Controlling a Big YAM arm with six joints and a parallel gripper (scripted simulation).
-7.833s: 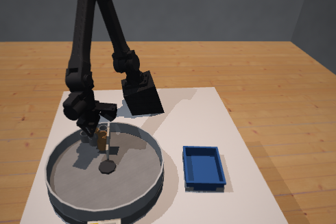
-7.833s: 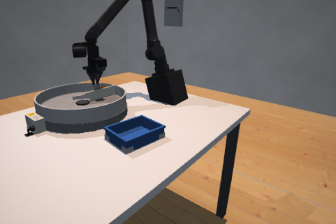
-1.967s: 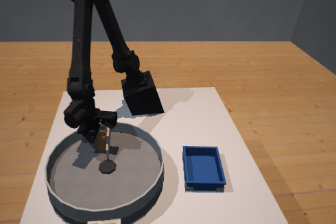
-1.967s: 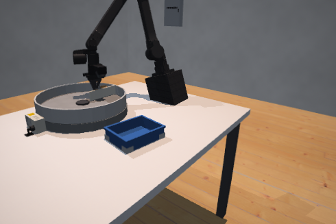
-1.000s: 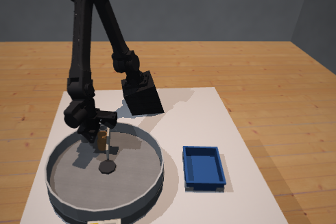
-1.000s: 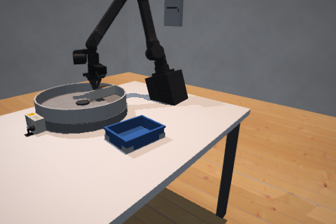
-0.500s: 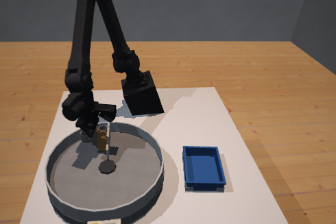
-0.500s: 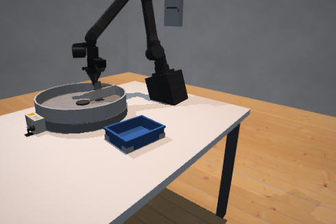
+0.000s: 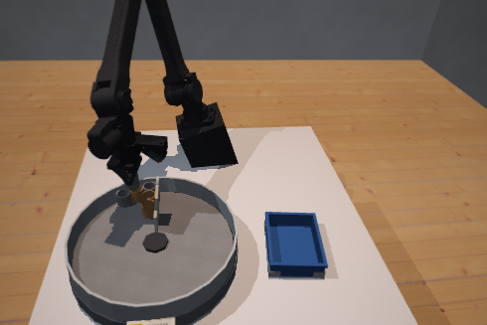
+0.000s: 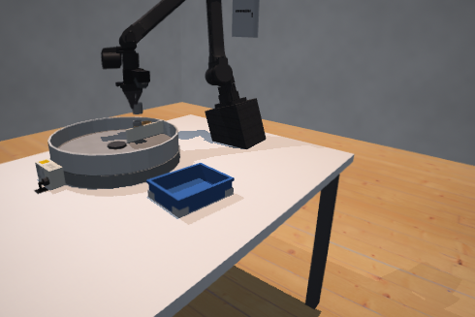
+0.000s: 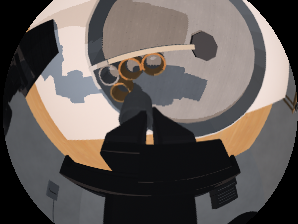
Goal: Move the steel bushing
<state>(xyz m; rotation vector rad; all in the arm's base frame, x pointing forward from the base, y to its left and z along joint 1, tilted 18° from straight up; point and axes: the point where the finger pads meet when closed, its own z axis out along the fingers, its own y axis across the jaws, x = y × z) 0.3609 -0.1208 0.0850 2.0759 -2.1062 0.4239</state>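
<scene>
Now: hand 45 cm to the right of the blue crate, 14 cm above it and 6 cm short of it. Round my hand: grey round turntable (11 cm below, 11 cm ahead, 9 cm to the left).
</scene>
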